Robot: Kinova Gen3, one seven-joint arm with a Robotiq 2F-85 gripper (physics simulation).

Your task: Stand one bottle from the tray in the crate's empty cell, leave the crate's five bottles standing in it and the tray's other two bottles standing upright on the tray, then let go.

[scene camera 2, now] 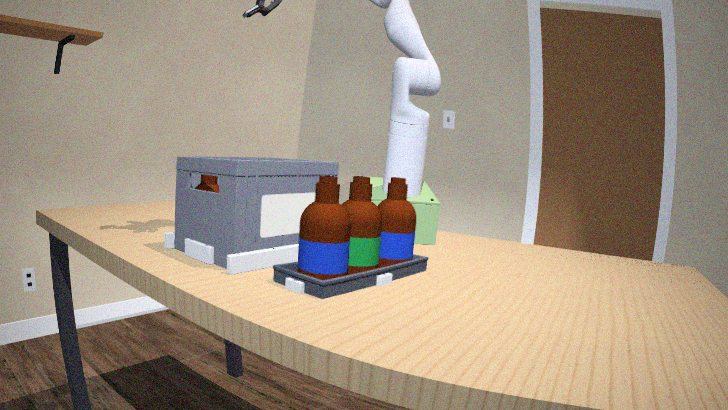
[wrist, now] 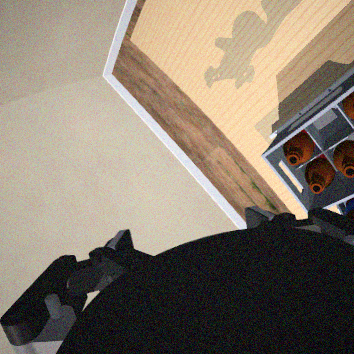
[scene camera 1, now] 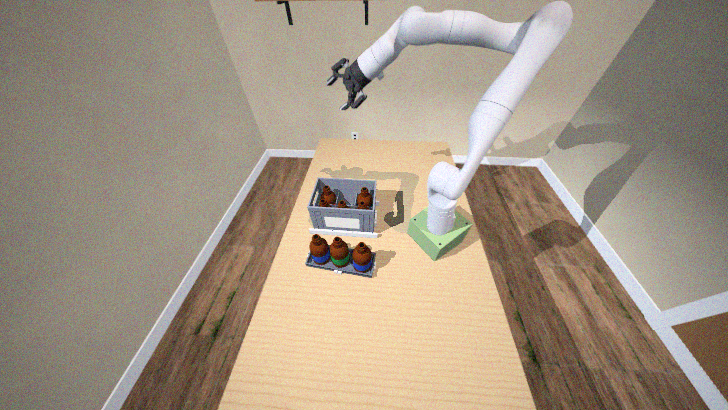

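Pixels of known places: gripper, fingertip midpoint: (scene camera 2: 232, 2) (wrist: 189, 231) (scene camera 1: 334, 97); arm's base, origin of the base link: (scene camera 1: 438, 225).
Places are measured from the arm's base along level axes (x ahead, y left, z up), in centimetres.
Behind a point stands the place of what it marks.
The grey crate (scene camera 1: 367, 220) @(z -0.2, x 28.8, y -5.6 cm) (scene camera 2: 206, 219) @(z -4.2, x 51.6, y -17.6 cm) holds brown bottles (scene camera 1: 328, 196) @(z 1.0, x 45.2, y -20.3 cm) (scene camera 1: 363, 197) @(z 1.2, x 29.3, y -17.8 cm) (wrist: 299, 146) @(z 1.1, x 43.9, y -22.8 cm). Its empty cell (scene camera 1: 347, 198) @(z -6.3, x 36.7, y -25.1 cm) (wrist: 334, 128) @(z -10.7, x 38.3, y -17.8 cm) is the middle one of the back row. The dark tray (scene camera 1: 356, 274) @(z -10.5, x 35.1, y 13.0 cm) (scene camera 2: 326, 289) @(z -10.1, x 54.8, y 7.2 cm) stands in front, with three upright bottles: a blue-banded one (scene camera 1: 319, 249) @(z 0.0, x 48.3, y 6.5 cm) (scene camera 2: 324, 224) @(z -1.7, x 52.4, y 5.2 cm) at the left, a green-banded one (scene camera 1: 339, 252) @(z 0.0, x 40.8, y 8.5 cm) (scene camera 2: 364, 219) @(z -1.5, x 44.1, y 7.8 cm) in the middle, a blue-banded one (scene camera 1: 361, 257) @(z 0.2, x 32.8, y 11.5 cm) (scene camera 2: 397, 219) @(z -2.0, x 35.8, y 10.4 cm) at the right. My gripper (scene camera 1: 337, 94) @(z 40.9, x 37.9, y -29.5 cm) (wrist: 189, 231) @(z 40.9, x 37.9, y -29.5 cm) is open and empty, high above the table's far part and away from all bottles. One finger shows at scene camera 2's top edge.
A white strip (scene camera 1: 341, 233) @(z -9.5, x 40.5, y -6.5 cm) (scene camera 2: 264, 257) @(z -9.5, x 47.2, y -7.8 cm) lies along the crate's front foot, between crate and tray. The arm's green base block (scene camera 1: 438, 241) @(z -1.1, x 2.0, y 6.9 cm) (scene camera 2: 427, 221) @(z -6.0, x 3.5, y 7.9 cm) stands right of the crate. A wall shelf (scene camera 2: 48, 30) hangs at the back left.
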